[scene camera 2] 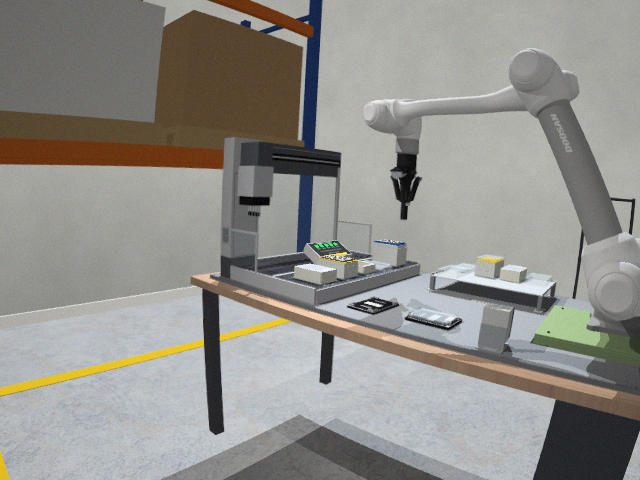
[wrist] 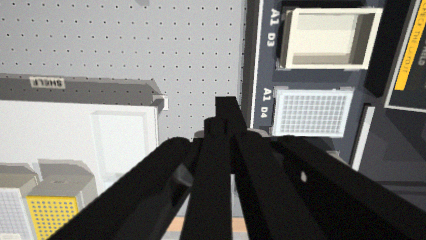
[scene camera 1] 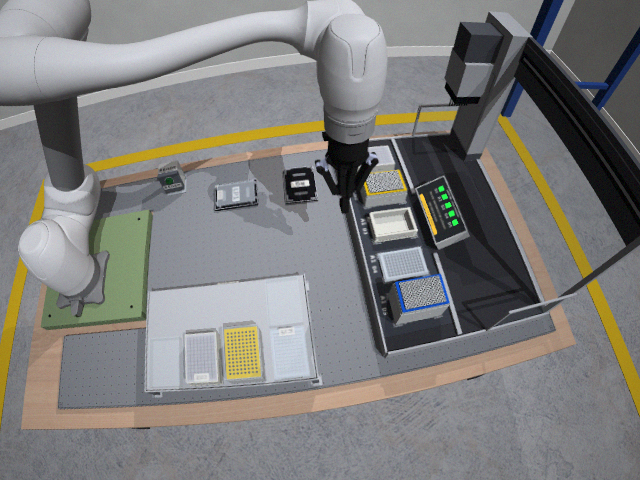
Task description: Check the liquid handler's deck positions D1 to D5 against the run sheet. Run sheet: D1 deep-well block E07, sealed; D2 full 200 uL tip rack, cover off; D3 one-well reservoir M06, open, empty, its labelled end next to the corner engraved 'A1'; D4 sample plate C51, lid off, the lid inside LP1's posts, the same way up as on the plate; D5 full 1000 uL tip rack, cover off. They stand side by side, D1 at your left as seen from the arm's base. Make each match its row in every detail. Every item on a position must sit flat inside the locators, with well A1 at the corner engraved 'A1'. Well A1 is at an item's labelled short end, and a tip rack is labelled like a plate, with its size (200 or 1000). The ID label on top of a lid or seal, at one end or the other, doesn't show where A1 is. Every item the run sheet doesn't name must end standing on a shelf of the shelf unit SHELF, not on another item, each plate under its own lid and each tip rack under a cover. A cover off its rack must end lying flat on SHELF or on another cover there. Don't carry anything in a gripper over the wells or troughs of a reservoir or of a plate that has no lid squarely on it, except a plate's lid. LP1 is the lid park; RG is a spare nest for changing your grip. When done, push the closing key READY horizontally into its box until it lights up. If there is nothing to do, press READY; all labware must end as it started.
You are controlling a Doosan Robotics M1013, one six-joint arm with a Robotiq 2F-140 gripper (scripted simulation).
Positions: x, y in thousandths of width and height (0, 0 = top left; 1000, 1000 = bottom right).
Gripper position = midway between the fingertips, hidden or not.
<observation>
In view: my gripper (scene camera 1: 537, 434), a sample plate (scene camera 1: 626, 536), a cream reservoir (scene camera 1: 605, 464) and a cover (scene camera 1: 379, 749).
The sample plate shows as well in the wrist view (wrist: 705, 473). The cream reservoir shows as well in the wrist view (wrist: 757, 173). My gripper also shows in scene camera 2 (scene camera 2: 630, 457) and in the wrist view (wrist: 529, 469).
</observation>
